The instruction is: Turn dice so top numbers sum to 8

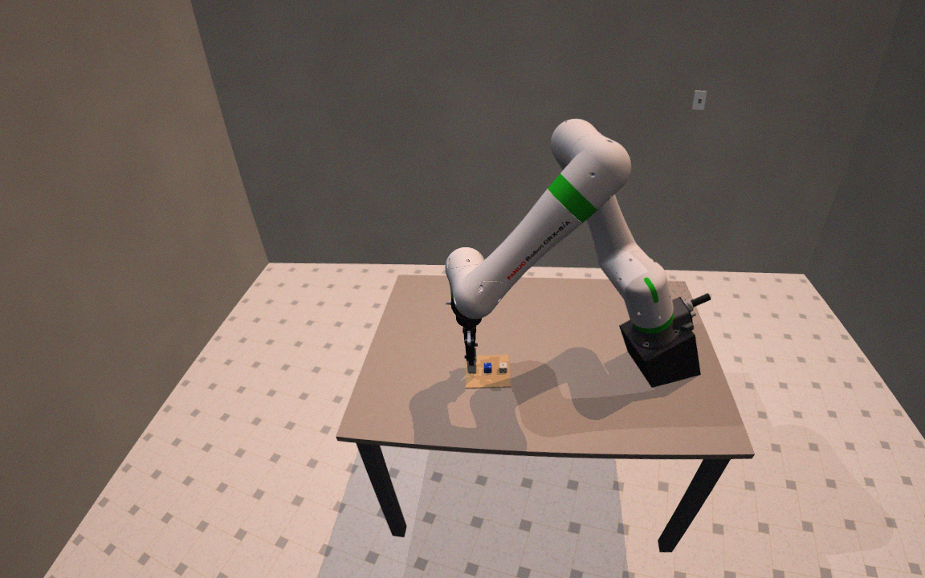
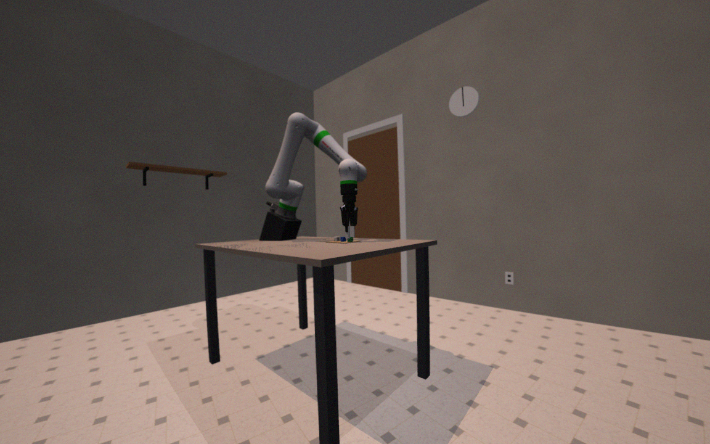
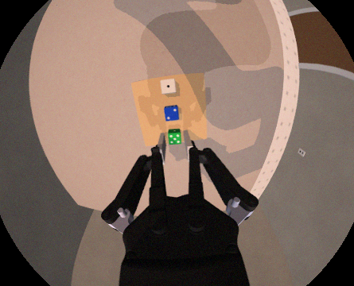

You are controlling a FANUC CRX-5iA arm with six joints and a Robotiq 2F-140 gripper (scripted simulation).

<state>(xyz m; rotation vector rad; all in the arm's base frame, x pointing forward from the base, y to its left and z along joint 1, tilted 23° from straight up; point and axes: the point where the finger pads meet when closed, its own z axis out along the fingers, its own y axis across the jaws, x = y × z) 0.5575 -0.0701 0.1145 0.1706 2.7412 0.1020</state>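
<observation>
My gripper is now 4 cm above the green die. The rest, counted from my hand: mat 5 cm behind, 1 cm to the left, 5 cm below; then blue die 5 cm behind, 1 cm to the left, 4 cm below; then white die 10 cm behind, 1 cm to the left, 4 cm below.
</observation>
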